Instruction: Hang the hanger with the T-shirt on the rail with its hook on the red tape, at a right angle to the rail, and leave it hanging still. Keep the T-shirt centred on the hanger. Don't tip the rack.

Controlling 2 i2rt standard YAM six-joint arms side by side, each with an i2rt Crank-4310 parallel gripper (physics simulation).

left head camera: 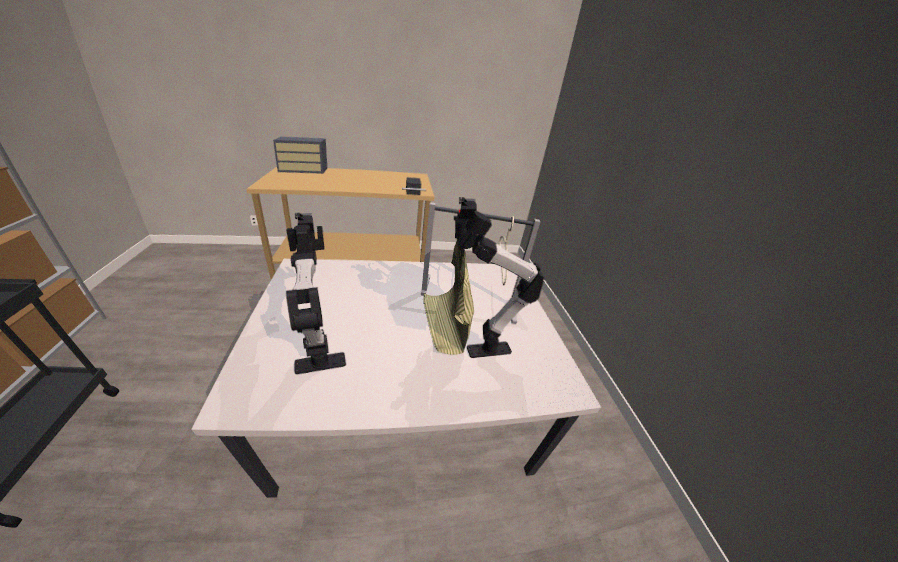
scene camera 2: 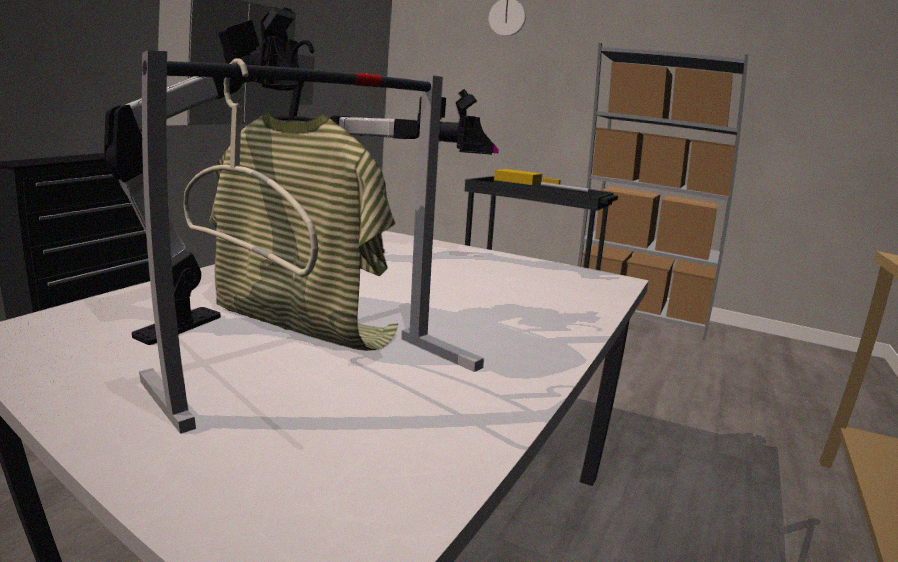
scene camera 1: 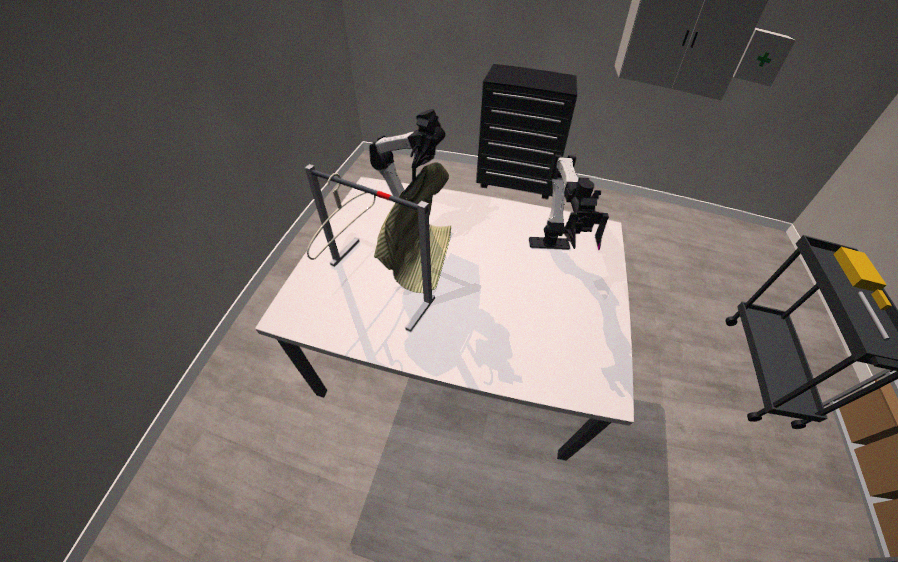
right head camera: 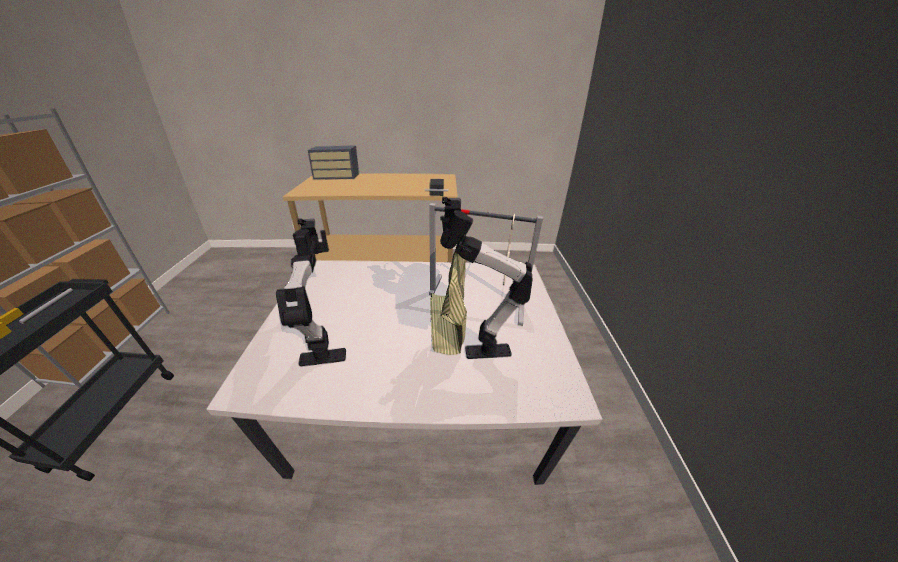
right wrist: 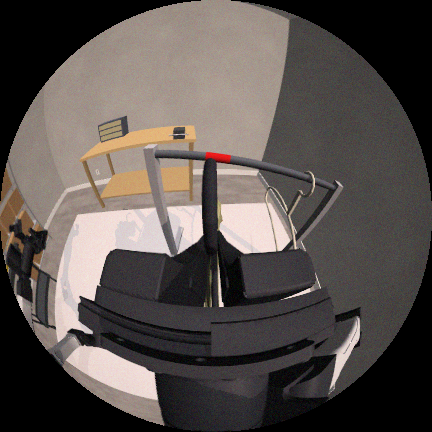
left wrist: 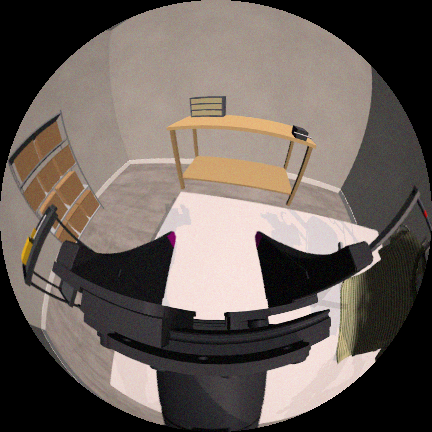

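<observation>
The green-striped T-shirt (left head camera: 450,331) (right head camera: 449,331) (scene camera 1: 403,238) (scene camera 2: 291,192) (left wrist: 377,300) hangs on a black hanger (scene camera 2: 296,99) (right wrist: 210,200) on the arms' side of the rack. Its lower edge reaches the table. My right gripper (right wrist: 212,232) is shut on the black hanger, below its hook. In the right wrist view the hook's top overlaps the lower edge of the red tape (right head camera: 465,212) (scene camera 1: 384,195) (scene camera 2: 368,80) (right wrist: 218,157); in scene camera 2 the hook shows behind the rail, apart from the tape. My left gripper (scene camera 1: 586,246) (left wrist: 214,233) is open and empty, away from the shirt.
The grey rack (left head camera: 428,251) (scene camera 1: 425,265) (scene camera 2: 158,231) (right wrist: 158,195) stands upright on the white table (left head camera: 370,397). An empty cream hanger (scene camera 1: 341,225) (scene camera 2: 235,132) (right wrist: 312,184) hangs from its rail near the far right post. The shirt is close to the left post.
</observation>
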